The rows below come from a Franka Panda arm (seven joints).
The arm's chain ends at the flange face. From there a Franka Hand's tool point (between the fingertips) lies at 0.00 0.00 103.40 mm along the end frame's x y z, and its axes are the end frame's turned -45 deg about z.
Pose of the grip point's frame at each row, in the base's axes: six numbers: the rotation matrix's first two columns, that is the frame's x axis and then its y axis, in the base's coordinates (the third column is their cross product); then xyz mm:
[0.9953, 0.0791, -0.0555, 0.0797, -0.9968, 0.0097, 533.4, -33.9, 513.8]
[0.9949, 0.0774, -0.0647, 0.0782, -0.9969, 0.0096, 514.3, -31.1, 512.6]
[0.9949, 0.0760, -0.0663, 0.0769, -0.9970, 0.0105, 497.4, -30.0, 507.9]
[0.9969, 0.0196, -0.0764, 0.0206, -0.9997, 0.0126, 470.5, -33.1, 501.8]
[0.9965, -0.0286, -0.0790, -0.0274, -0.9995, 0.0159, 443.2, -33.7, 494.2]
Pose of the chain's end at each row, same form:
[0.7601, -0.6489, -0.0324, -0.6474, -0.7608, 0.0461, 539.0, -32.4, 617.0]
[0.7588, -0.6502, -0.0390, -0.6482, -0.7596, 0.0525, 520.9, -29.6, 615.8]
[0.7579, -0.6512, -0.0395, -0.6491, -0.7587, 0.0543, 504.2, -28.4, 611.1]
[0.7195, -0.6930, -0.0451, -0.6903, -0.7208, 0.0629, 478.4, -31.6, 604.9]
[0.6853, -0.7270, -0.0446, -0.7240, -0.6865, 0.0671, 451.4, -32.3, 597.3]

